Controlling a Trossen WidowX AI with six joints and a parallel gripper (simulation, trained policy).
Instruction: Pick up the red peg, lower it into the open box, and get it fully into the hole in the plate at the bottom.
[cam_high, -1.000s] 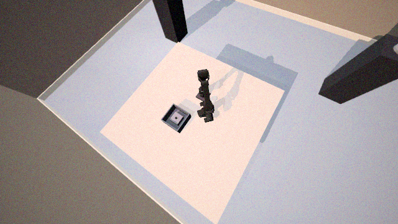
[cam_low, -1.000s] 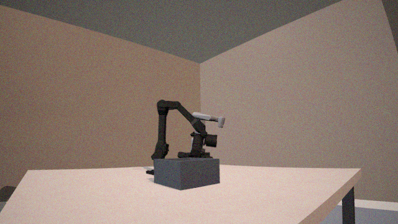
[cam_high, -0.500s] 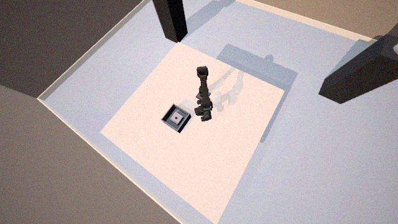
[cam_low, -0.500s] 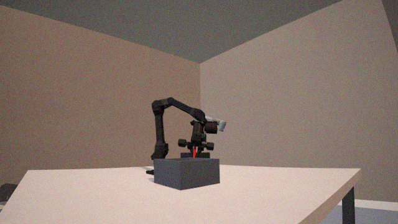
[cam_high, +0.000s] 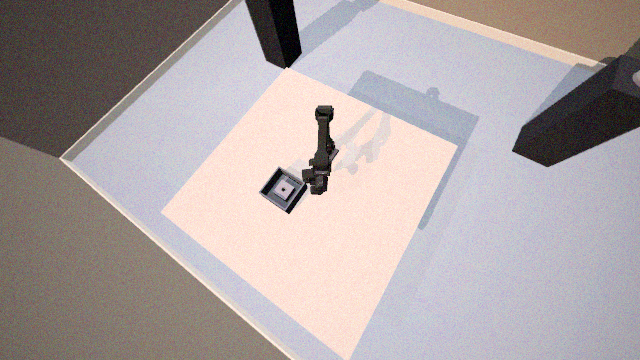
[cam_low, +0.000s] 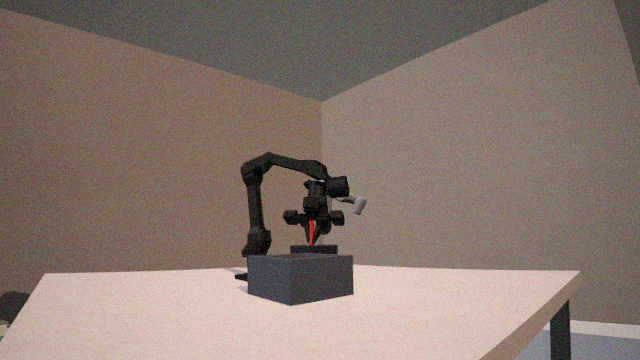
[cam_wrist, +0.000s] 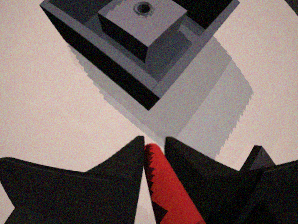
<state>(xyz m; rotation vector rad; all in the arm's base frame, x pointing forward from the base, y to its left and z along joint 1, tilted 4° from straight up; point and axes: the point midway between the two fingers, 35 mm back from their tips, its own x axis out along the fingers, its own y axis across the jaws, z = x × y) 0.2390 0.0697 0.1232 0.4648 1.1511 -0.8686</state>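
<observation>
Now: gripper tip 110 mm short of the grey plate, 130 mm to the left of it and 80 mm above it. Round my gripper tip: dark grey box (110 mm ahead, 130 mm to the right, 100 mm below); red peg (10 mm behind, 10 mm to the left, 30 mm above).
</observation>
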